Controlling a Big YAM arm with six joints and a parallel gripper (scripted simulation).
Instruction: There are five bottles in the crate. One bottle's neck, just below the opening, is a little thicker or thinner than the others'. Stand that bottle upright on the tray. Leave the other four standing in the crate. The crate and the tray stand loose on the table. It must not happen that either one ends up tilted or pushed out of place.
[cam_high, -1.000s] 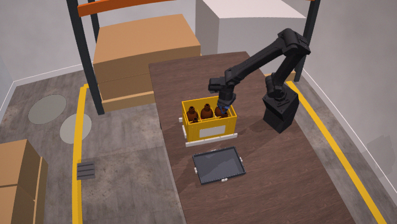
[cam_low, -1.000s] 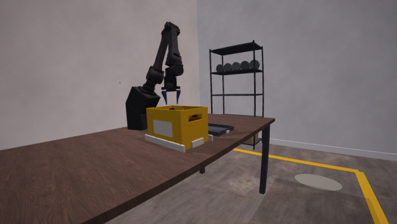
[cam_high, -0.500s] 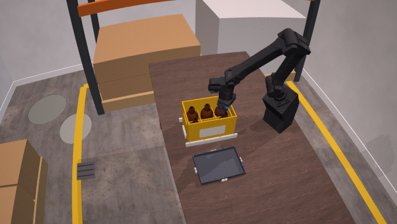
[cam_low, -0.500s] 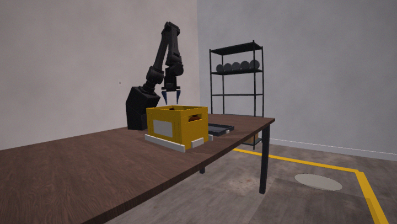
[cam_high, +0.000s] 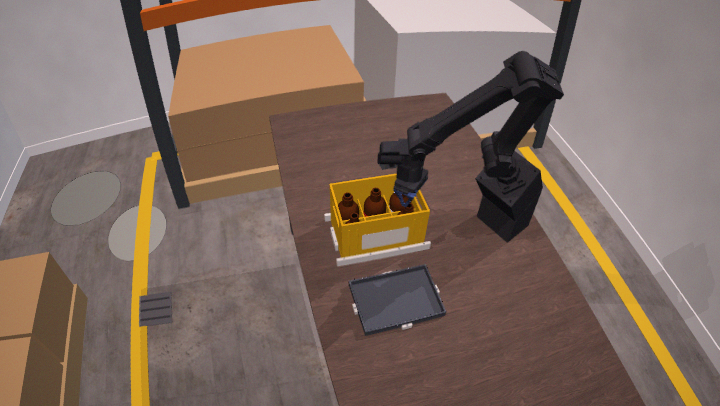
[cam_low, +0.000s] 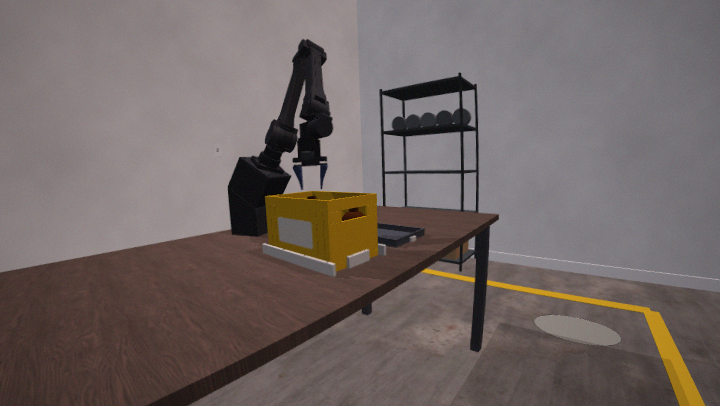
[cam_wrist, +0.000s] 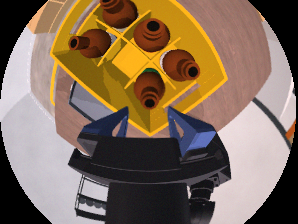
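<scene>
Now: the yellow crate 110 mm below my hand, 90 mm ahead of it and 30 mm to the right of it. Also, from my hand: glass bottle (170 mm ahead, 110 mm below, 30 mm to the left); then dark tray (240 mm to the left, 180 mm below, 60 mm ahead).
</scene>
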